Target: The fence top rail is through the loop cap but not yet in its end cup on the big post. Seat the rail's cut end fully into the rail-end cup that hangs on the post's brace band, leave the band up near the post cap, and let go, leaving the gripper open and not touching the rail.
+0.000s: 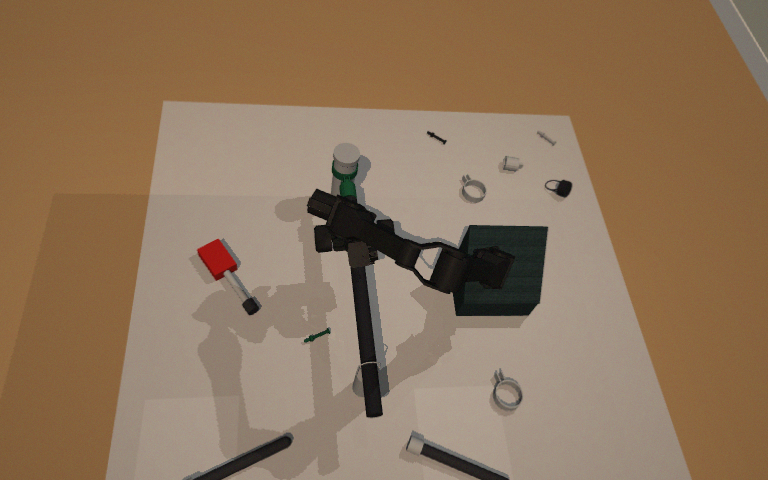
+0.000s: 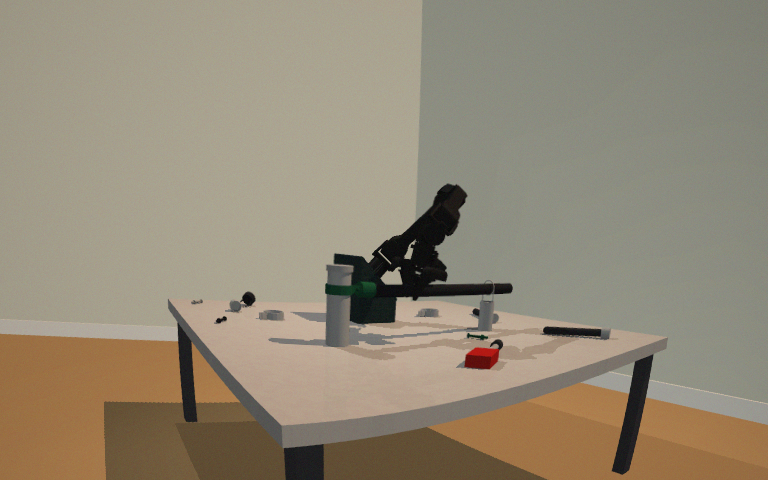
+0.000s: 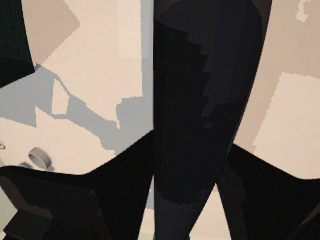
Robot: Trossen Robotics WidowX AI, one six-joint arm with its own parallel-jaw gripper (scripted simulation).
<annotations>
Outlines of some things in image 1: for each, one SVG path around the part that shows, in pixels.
My gripper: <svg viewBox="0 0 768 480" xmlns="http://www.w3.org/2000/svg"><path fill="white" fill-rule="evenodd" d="M314 228L315 248L318 253L330 252L332 250L347 251L349 265L352 268L375 264L375 260L378 260L377 250L361 240L339 240L328 233L329 230L325 228L325 225L317 225ZM377 220L377 225L395 234L394 223L391 219Z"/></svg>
A black top rail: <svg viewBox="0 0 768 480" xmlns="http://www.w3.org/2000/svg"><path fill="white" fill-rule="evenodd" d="M361 365L366 416L379 417L383 415L377 363ZM365 266L350 267L361 364L371 361L377 362ZM345 197L345 198L347 198L347 199L349 199L349 200L351 200L351 201L353 201L353 202L357 203L357 198L356 198L356 197L354 197L354 196L348 196L348 197Z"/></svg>
</annotations>
